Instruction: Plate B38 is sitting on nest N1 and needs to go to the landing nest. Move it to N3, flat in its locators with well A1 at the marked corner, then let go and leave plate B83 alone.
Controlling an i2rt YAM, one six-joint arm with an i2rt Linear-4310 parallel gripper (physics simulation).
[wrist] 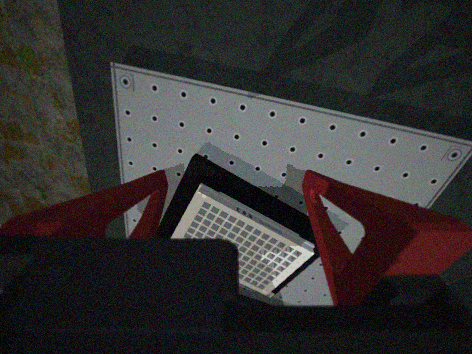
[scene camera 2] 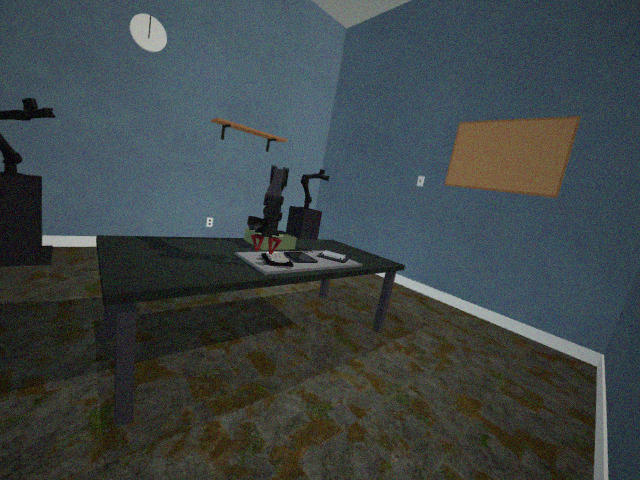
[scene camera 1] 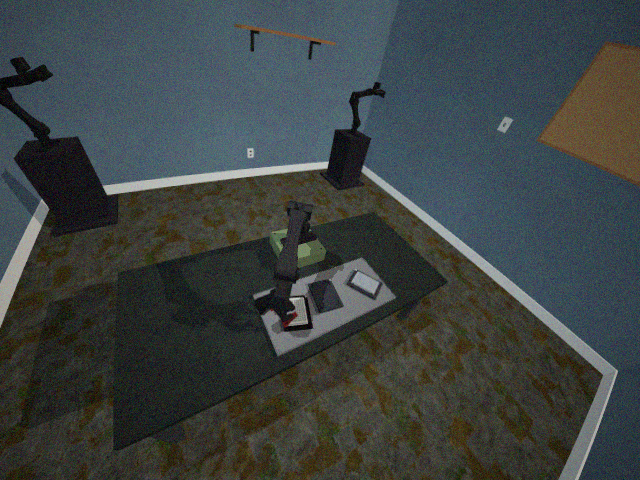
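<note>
A pale gridded well plate (scene camera 1: 299,310) (scene camera 2: 278,258) (wrist: 250,245) sits in a black nest (scene camera 1: 309,321) (wrist: 235,187) at the left end of the grey board. Its label is not readable. My gripper (scene camera 1: 282,313) (scene camera 2: 264,251) (wrist: 235,177) is open and empty above this nest, with one red finger to either side. In the wrist view the plate lies turned relative to the fingers, and my gripper body hides its near left part. A dark nest (scene camera 1: 325,296) (scene camera 2: 301,257) without a pale plate is mid-board. Another pale plate (scene camera 1: 366,283) (scene camera 2: 333,255) sits in the right nest. Nest labels and corner marks are not readable.
The grey perforated board (scene camera 1: 289,343) (scene camera 2: 330,266) (wrist: 225,117) lies on the dark table (scene camera 1: 180,361) (scene camera 2: 155,273). A green block (scene camera 1: 312,254) (scene camera 2: 289,240) stands behind the board at my arm's base. Two other arms stand on black pedestals (scene camera 1: 67,180) (scene camera 1: 348,155) away from the table.
</note>
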